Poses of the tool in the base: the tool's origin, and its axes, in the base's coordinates. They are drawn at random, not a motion.
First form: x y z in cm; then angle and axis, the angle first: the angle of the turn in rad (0 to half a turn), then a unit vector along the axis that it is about.
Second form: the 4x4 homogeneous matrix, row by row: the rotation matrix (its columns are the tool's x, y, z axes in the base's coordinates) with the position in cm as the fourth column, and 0 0 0 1 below. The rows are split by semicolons. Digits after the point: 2 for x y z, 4 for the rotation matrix.
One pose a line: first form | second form
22.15, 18.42, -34.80, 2.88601, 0.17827, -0.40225, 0.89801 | -0.9050, -0.3681, 0.2133, 22.15; 0.0859, -0.6492, -0.7558, 18.42; 0.4167, -0.6656, 0.6191, -34.80; 0, 0, 0, 1
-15.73, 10.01, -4.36, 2.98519, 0.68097, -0.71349, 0.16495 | -0.0660, -0.9915, 0.1121, -15.73; -0.9401, 0.0241, -0.3400, 10.01; 0.3344, -0.1279, -0.9337, -4.36; 0, 0, 0, 1
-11.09, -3.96, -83.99, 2.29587, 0.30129, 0.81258, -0.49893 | -0.5122, 0.7806, 0.3582, -11.09; 0.0338, 0.4350, -0.8998, -3.96; -0.8582, -0.4488, -0.2492, -83.99; 0, 0, 0, 1
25.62, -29.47, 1.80, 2.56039, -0.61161, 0.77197, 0.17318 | -0.1491, -0.9618, 0.2294, 25.62; -0.7717, 0.2582, 0.5812, -29.47; -0.6183, -0.0904, -0.7807, 1.80; 0, 0, 0, 1
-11.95, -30.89, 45.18, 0.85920, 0.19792, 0.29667, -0.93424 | 0.6666, 0.7279, 0.1605, -11.95; -0.6872, 0.6836, -0.2461, -30.89; -0.2888, 0.0537, 0.9559, 45.18; 0, 0, 0, 1
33.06, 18.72, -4.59, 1.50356, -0.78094, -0.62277, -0.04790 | 0.6361, 0.5015, -0.5865, 33.06; 0.4059, 0.4290, 0.8070, 18.72; 0.6563, -0.7513, 0.0693, -4.59; 0, 0, 0, 1
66.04, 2.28, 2.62, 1.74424, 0.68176, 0.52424, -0.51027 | 0.3724, 0.9217, 0.1085, 66.04; -0.0835, 0.1497, -0.9852, 2.28; -0.9243, 0.3579, 0.1327, 2.62; 0, 0, 0, 1
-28.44, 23.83, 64.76, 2.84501, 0.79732, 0.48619, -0.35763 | 0.2873, 0.8629, -0.4158, -28.44; 0.6539, -0.4939, -0.5732, 23.83; -0.6999, -0.1071, -0.7061, 64.76; 0, 0, 0, 1
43.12, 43.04, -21.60, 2.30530, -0.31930, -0.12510, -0.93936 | -0.4999, 0.7639, 0.4081, 43.12; -0.6304, -0.6441, 0.4332, 43.04; 0.5938, -0.0407, 0.8036, -21.60; 0, 0, 0, 1
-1.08, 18.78, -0.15, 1.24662, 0.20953, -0.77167, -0.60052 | 0.3484, 0.4591, -0.8172, -1.08; -0.6794, 0.7243, 0.1172, 18.78; 0.6457, 0.5144, 0.5643, -0.15; 0, 0, 0, 1
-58.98, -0.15, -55.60, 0.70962, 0.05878, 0.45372, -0.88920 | 0.7594, 0.5858, 0.2830, -58.98; -0.5729, 0.8083, -0.1357, -0.15; -0.3082, -0.0591, 0.9495, -55.60; 0, 0, 0, 1
